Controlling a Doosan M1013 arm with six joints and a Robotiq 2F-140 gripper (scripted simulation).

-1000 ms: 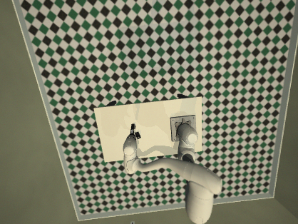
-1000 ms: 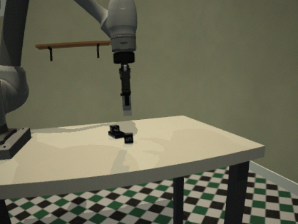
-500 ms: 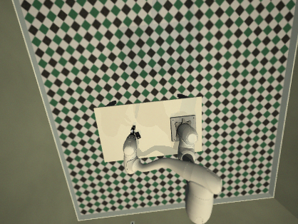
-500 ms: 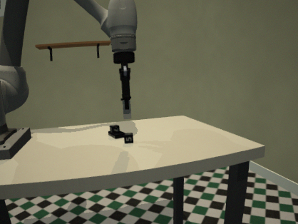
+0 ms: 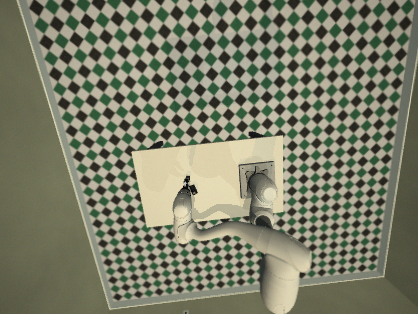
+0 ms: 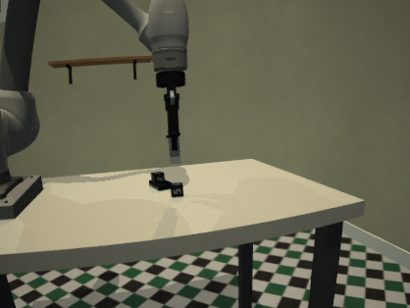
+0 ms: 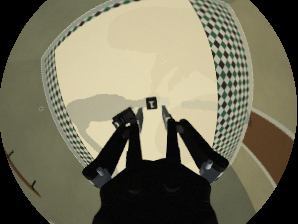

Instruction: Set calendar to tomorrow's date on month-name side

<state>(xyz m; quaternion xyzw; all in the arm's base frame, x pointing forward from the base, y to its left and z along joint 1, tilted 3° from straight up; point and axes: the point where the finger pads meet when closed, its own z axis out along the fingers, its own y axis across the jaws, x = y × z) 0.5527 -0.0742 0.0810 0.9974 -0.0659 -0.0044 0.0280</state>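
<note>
Now: hand 11 cm above the black calendar cube. The rest, counted from my hand: calendar tray: 12 cm below, 11 cm to the left, 3 cm behind.
</note>
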